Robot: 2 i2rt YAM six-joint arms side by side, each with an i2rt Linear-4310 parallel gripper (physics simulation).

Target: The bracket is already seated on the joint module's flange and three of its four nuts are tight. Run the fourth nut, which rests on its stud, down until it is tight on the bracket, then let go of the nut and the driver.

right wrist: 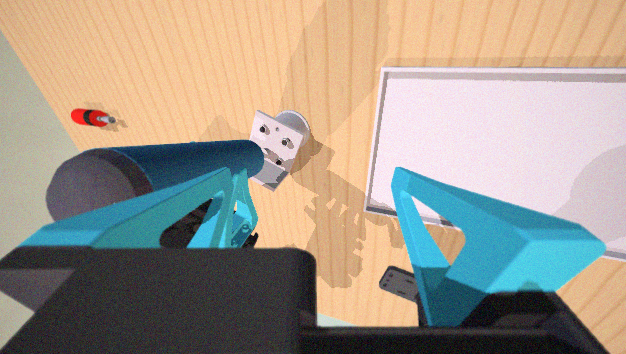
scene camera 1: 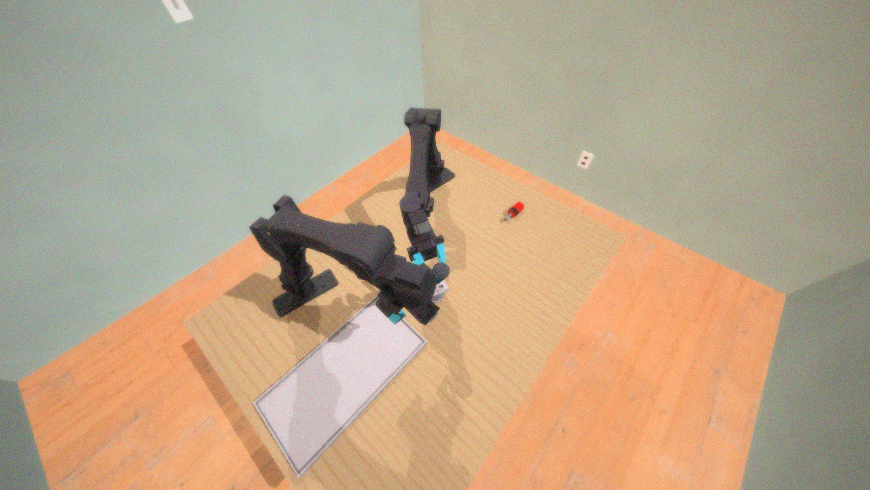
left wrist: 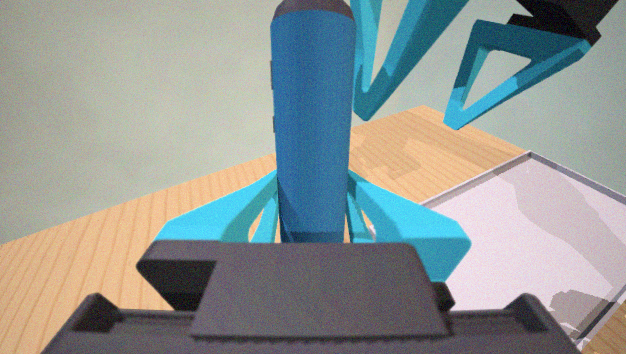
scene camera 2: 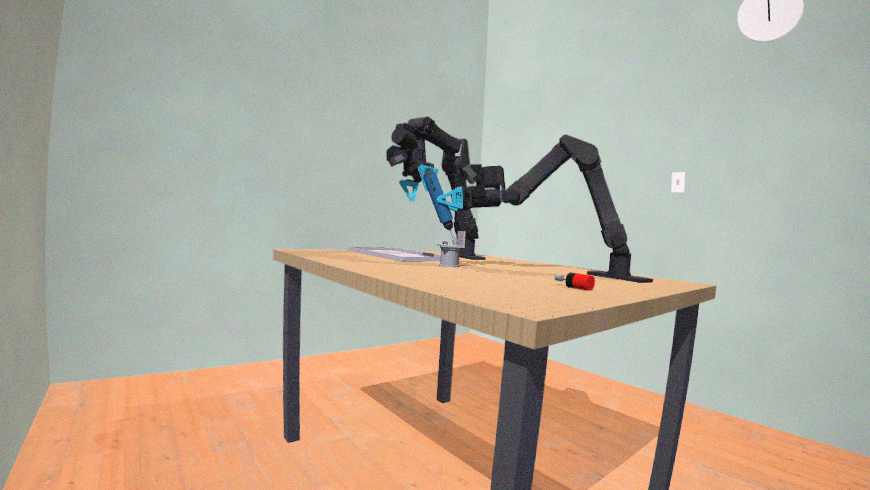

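My left gripper is shut on the handle of the blue driver. The driver leans, with its shaft pointing down at the bracket. Whether its tip touches a nut cannot be told. The bracket sits on the grey joint module. Dark stud or nut spots show on it in the right wrist view; the driver's handle hides part of the plate there. My right gripper is open and empty, above and beside the module, close to the driver.
A white tray with a grey rim lies near the module, under my right gripper's side. A red-handled tool lies on the table, away from both grippers.
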